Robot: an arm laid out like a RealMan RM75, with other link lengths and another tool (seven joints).
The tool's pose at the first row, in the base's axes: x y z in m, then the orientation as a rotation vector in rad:
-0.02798, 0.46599, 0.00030, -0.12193, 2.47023, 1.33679
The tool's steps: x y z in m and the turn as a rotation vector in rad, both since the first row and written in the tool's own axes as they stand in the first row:
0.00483, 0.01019, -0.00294, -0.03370, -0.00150, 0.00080
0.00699, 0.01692, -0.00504, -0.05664, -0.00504, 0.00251
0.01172, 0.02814, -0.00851, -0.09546, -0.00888, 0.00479
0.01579, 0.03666, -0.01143, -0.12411, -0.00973, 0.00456
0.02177, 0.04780, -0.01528, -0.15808, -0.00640, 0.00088
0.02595, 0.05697, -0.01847, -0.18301, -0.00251, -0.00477
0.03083, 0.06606, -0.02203, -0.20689, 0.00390, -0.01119
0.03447, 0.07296, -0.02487, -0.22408, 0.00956, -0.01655
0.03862, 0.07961, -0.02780, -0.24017, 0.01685, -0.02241
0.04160, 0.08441, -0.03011, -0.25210, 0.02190, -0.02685
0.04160, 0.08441, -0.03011, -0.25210, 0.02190, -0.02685
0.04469, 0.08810, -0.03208, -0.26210, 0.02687, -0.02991
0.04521, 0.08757, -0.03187, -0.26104, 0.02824, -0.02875
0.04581, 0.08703, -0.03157, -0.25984, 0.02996, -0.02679
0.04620, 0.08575, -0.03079, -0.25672, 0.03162, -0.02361
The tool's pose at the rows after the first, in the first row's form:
-0.03558, 0.46961, 0.00836, -0.12783, 2.44743, 1.37871
-0.03966, 0.47179, 0.01410, -0.12865, 2.42992, 1.40684
-0.04753, 0.47555, 0.02328, -0.13226, 2.40116, 1.45438
-0.05403, 0.47820, 0.03024, -0.13860, 2.38031, 1.48891
-0.06315, 0.48169, 0.03915, -0.15329, 2.35724, 1.52937
-0.06996, 0.48449, 0.04673, -0.16865, 2.33995, 1.55801
-0.07751, 0.48699, 0.05421, -0.18649, 2.32478, 1.58567
-0.08321, 0.48877, 0.05997, -0.20098, 2.31418, 1.60548
-0.08935, 0.49038, 0.06542, -0.21700, 2.30530, 1.62420
-0.09382, 0.49138, 0.06945, -0.22875, 2.29827, 1.63787
-0.09382, 0.49138, 0.06945, -0.22875, 2.29827, 1.63787
-0.09806, 0.49205, 0.07239, -0.23834, 2.29311, 1.64985
-0.09838, 0.49197, 0.07170, -0.23770, 2.29544, 1.64958
-0.09875, 0.49197, 0.07092, -0.23631, 2.29845, 1.64964
-0.09863, 0.49193, 0.06937, -0.23295, 2.30339, 1.64796

